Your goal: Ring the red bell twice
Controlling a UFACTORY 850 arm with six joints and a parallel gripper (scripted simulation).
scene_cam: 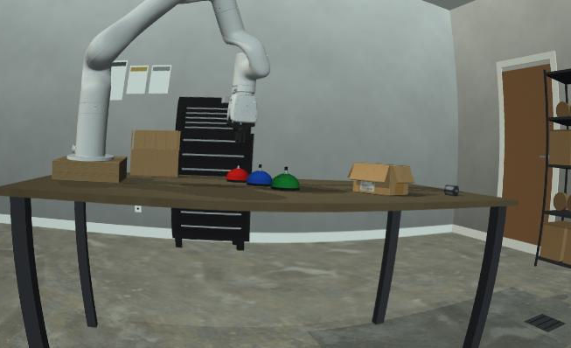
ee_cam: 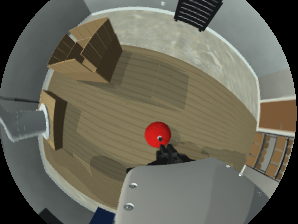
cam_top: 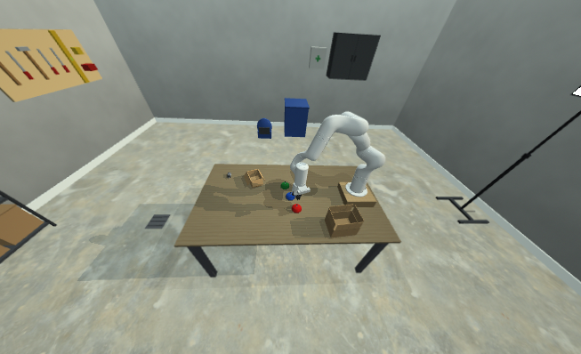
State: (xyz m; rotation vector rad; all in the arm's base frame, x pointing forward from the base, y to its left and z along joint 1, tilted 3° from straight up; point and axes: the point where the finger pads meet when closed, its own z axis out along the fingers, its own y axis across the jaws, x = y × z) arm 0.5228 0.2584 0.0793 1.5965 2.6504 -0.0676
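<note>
Right now my hand is 11 cm above the red bell. From my hand the other things lie so: green bell: 25 cm to the right, 13 cm ahead, 11 cm below; blue bell: 12 cm to the right, 11 cm below, 7 cm ahead; dark object: 70 cm ahead, 29 cm to the right, 14 cm below.
</note>
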